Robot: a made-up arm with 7 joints. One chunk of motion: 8 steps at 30 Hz.
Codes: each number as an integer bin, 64 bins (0 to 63) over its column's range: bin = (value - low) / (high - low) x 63, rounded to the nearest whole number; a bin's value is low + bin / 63 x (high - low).
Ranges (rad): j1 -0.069..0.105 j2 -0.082..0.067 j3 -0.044..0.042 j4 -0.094..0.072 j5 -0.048..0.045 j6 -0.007..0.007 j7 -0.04..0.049
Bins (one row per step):
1: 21 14 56 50 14 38 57
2: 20 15 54 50 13 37 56
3: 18 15 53 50 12 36 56
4: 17 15 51 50 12 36 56
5: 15 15 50 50 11 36 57
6: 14 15 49 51 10 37 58
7: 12 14 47 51 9 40 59
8: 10 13 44 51 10 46 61
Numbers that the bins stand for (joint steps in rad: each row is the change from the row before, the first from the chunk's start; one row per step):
1: -0.01100 -0.04889 0.03244 0.03775 -0.02733 0.00144 0.04052
2: -0.01376 -0.04652 0.02971 0.03775 -0.02881 0.00122 0.03911
3: -0.01929 -0.04652 0.02835 0.03775 -0.03029 0.00100 0.03911
4: -0.02205 -0.04652 0.02562 0.03775 -0.03029 0.00100 0.03911
5: -0.02757 -0.04652 0.02425 0.03775 -0.03176 0.00100 0.04052
6: -0.03033 -0.04652 0.02289 0.04038 -0.03324 0.00122 0.04194
7: -0.03586 -0.04889 0.02016 0.04038 -0.03471 0.00189 0.04335
8: -0.04138 -0.05125 0.01606 0.04038 -0.03324 0.00322 0.04617

